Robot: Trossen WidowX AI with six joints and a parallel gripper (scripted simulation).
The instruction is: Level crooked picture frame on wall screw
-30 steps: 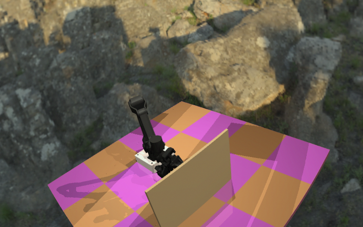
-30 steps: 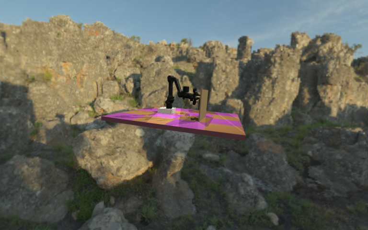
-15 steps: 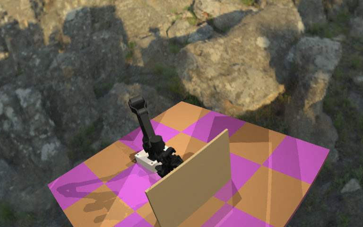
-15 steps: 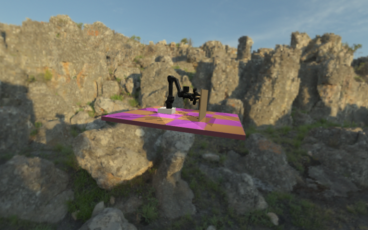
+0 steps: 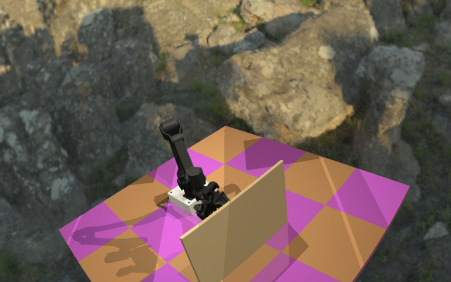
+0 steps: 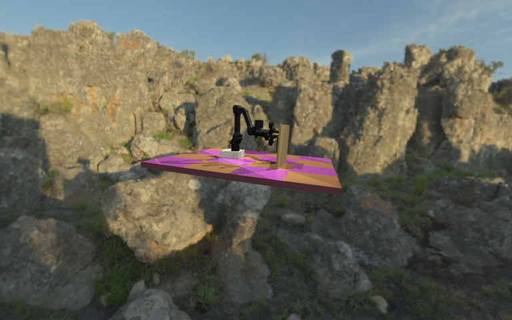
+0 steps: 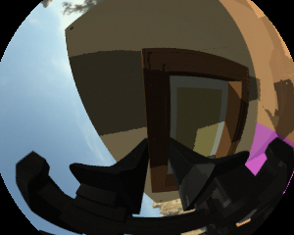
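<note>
Right now the picture frame is 2 cm to the left of my gripper tip and 5 cm below it. The rest, counted from my gripper tip: wall panel 2 cm ahead, 8 cm below.
</note>
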